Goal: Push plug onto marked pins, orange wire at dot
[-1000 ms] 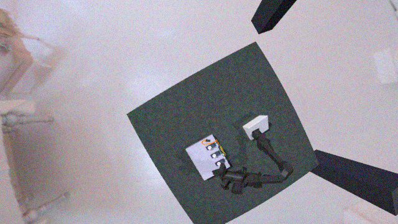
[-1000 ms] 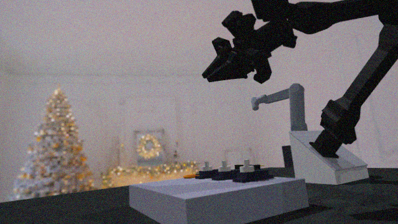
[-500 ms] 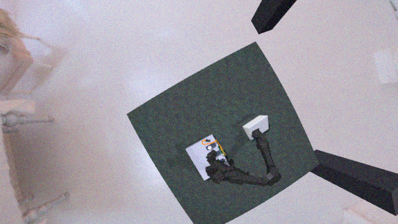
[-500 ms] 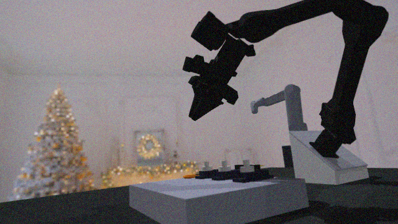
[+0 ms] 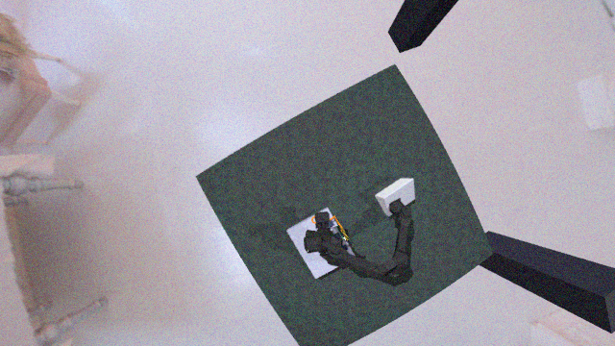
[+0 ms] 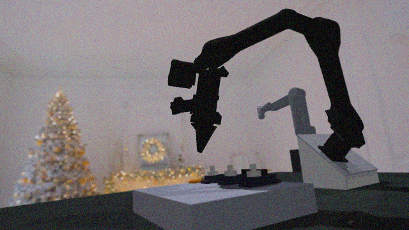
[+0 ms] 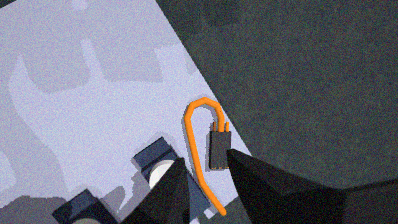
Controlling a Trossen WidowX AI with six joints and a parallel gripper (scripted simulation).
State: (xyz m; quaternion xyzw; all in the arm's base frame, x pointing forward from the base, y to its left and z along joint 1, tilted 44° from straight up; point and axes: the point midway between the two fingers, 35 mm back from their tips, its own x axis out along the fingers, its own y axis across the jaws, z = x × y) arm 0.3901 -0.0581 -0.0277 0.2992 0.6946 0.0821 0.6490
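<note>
Right now the red dot is 9 cm behind my gripper tip, 13 cm to the left of it and 5 cm below it. Also, from my gripper tip: holder 7 cm ahead, 11 cm to the left, 10 cm below.
</note>
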